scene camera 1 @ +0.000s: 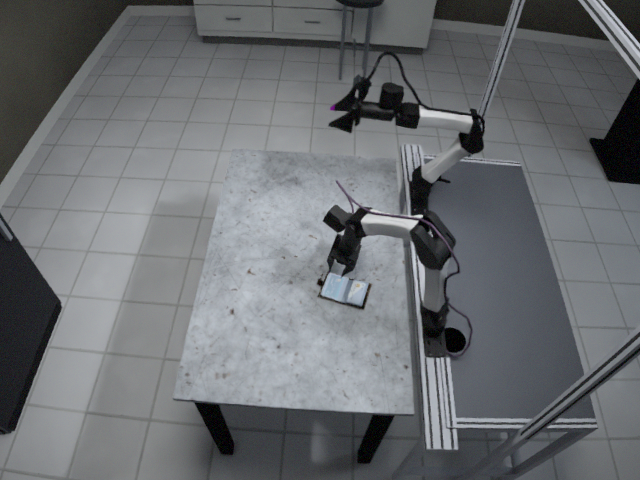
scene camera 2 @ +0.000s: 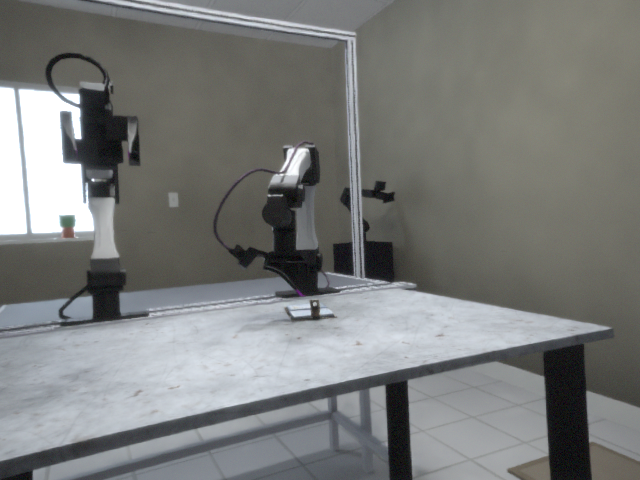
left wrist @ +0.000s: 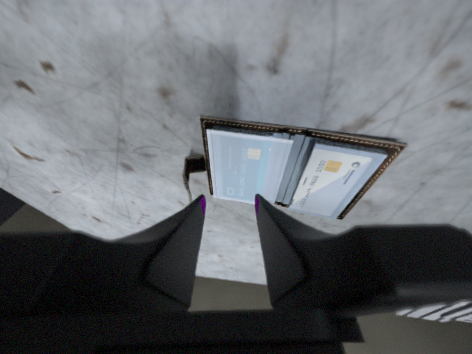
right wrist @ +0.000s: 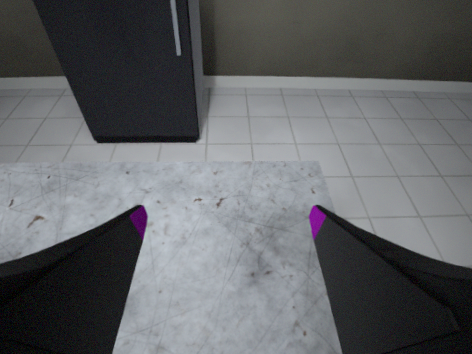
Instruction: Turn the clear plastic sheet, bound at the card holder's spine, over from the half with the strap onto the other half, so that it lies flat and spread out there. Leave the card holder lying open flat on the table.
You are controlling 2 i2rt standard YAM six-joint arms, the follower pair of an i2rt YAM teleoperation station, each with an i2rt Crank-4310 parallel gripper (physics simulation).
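Observation:
The card holder [scene camera 1: 348,290] [scene camera 2: 298,312] [left wrist: 296,162] lies open flat on the table, brown with pale stitching. The clear sheet [scene camera 1: 334,287] [left wrist: 247,165] lies over the half with the strap [scene camera 1: 320,282] [scene camera 2: 314,308] [left wrist: 194,164], the left half in the left wrist view. The strap stands up at that half's outer edge. The other half holds a white card with a gold chip [left wrist: 320,177]. My left gripper [scene camera 1: 338,271] [left wrist: 230,197] is partly open and empty, its tips by the sheet's near edge in its wrist view. My right gripper [scene camera 1: 332,116] [right wrist: 228,209] is open and empty, raised far from the holder.
The table [scene camera 1: 279,351] [scene camera 2: 206,372] [right wrist: 210,310] has a scratched, stained grey top. The station's metal rail [scene camera 1: 439,403] runs along its right side in scene camera 1. A dark cabinet [right wrist: 125,75] stands beyond the table in the right wrist view.

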